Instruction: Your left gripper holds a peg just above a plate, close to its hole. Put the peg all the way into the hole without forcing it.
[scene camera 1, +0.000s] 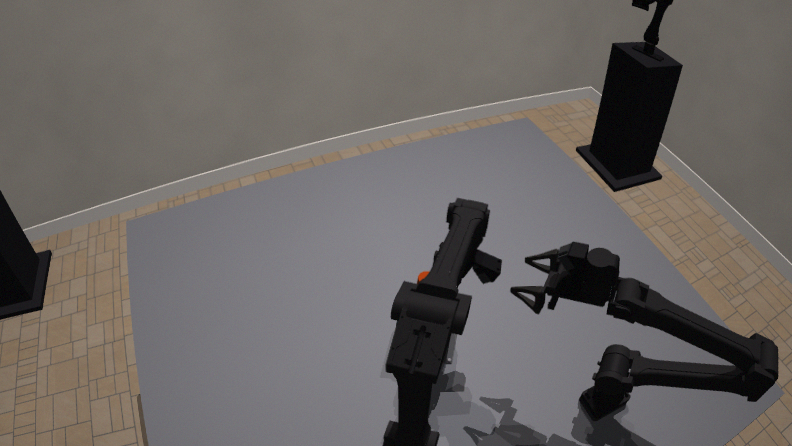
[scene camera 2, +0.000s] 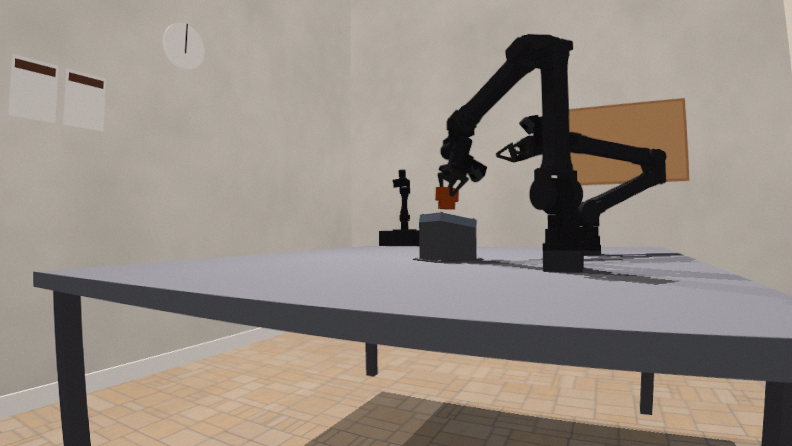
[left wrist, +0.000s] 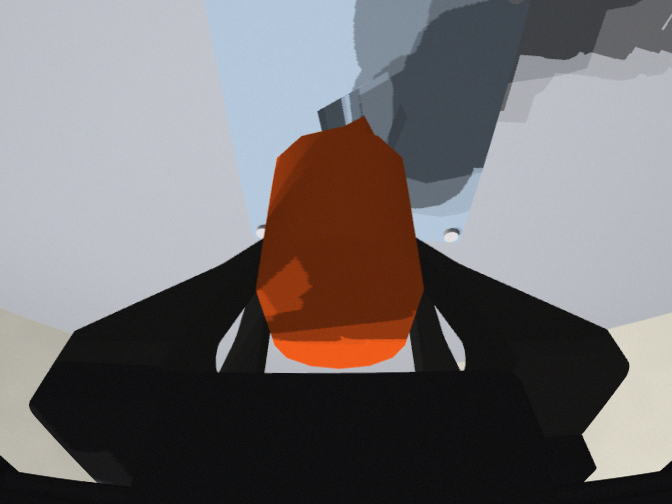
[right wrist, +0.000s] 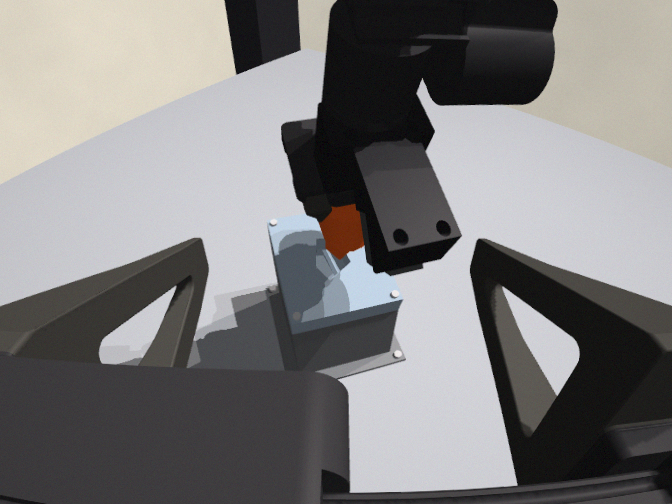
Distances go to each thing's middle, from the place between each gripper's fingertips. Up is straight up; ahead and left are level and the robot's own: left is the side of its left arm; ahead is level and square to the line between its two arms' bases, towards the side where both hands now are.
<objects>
I see the light blue plate (left wrist: 280, 75) 9 cm below my left hand and 2 cm to the left of it. Also, from my left hand: orange peg (left wrist: 339, 282) (2 cm below).
Now: right hand (scene camera 1: 518, 274) 160 mm above the orange peg, 150 mm short of it and 140 mm to the right of it. The rest, counted from my right hand: light blue plate (230 mm below, 150 mm to the left, 150 mm ahead).
</objects>
